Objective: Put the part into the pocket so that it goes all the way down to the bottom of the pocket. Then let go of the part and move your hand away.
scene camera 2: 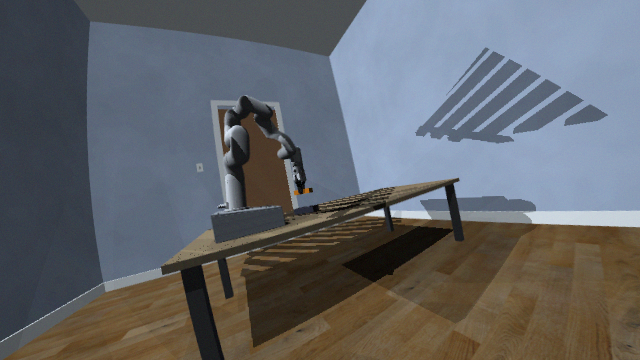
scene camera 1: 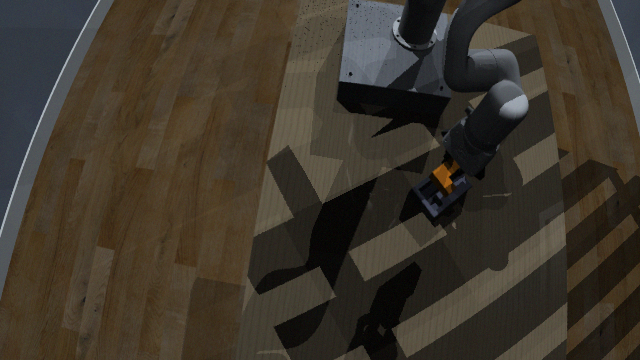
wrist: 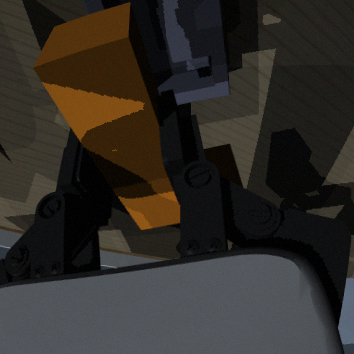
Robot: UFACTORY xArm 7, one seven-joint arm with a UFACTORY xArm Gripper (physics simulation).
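Places are measured from the arm's base along level axes (x ahead, y left, z up), in metres.
Where they show: gripper, fingertip midpoint: (scene camera 2: pixel 302 192) (scene camera 1: pixel 451 166) (wrist: pixel 132 124); arm's base, origin of the base link: (scene camera 2: pixel 237 209) (scene camera 1: pixel 414 33).
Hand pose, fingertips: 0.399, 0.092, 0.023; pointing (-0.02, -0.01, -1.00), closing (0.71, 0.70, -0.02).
Each offset is from my fingertips to the top centre of the thing, as dx, dy, dz. Level surfaces: height alone.
The orange part @[+0.014, +0.007, +0.024] (scene camera 1: pixel 442 177) (scene camera 2: pixel 304 191) (wrist: pixel 107 117) is a chunky block with a smaller piece showing beyond the right finger in the wrist view. My gripper (scene camera 1: pixel 456 169) (scene camera 2: pixel 300 188) (wrist: pixel 132 124) is shut on it, one finger on each side. The dark blue-grey block with the pocket @[+0.012, +0.012, -0.097] (scene camera 1: pixel 453 202) (scene camera 2: pixel 305 209) (wrist: pixel 207 94) lies on the table. The part hangs above it, with a gap between them in the second scene view. In the first scene view the part covers some of the pocket. In the wrist view part of the block is hidden behind the part.
The wooden table @[dz -0.133] (scene camera 1: pixel 300 285) (scene camera 2: pixel 190 248) carries the arm's grey base box (scene camera 1: pixel 372 65) (scene camera 2: pixel 247 224), which stands behind the pocket block. Dark shadow stripes cross the table and the pocket block, making the pocket's outline hard to read.
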